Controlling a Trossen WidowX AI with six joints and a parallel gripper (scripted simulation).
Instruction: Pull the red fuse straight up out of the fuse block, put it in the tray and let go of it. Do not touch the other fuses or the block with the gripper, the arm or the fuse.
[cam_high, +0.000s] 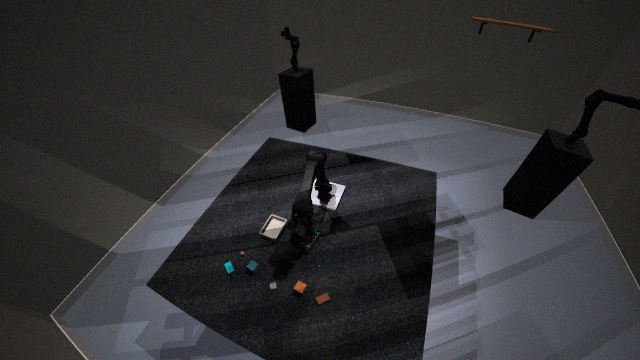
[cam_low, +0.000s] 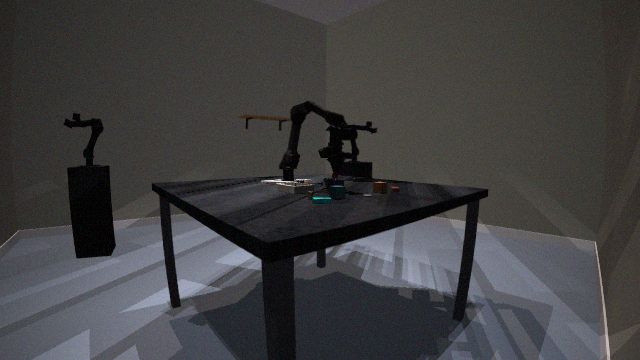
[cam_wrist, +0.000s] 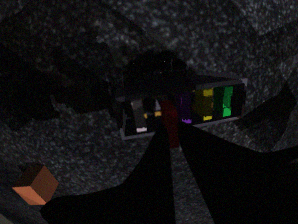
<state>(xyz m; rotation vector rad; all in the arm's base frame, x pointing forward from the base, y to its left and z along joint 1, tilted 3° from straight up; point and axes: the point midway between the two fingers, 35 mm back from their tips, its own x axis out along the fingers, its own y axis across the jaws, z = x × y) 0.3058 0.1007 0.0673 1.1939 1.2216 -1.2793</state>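
My gripper tip is now 22 cm to the left of the pale tray, 6 cm above it and 2 cm short of it. Round my gripper tip: red fuse 1 cm below.
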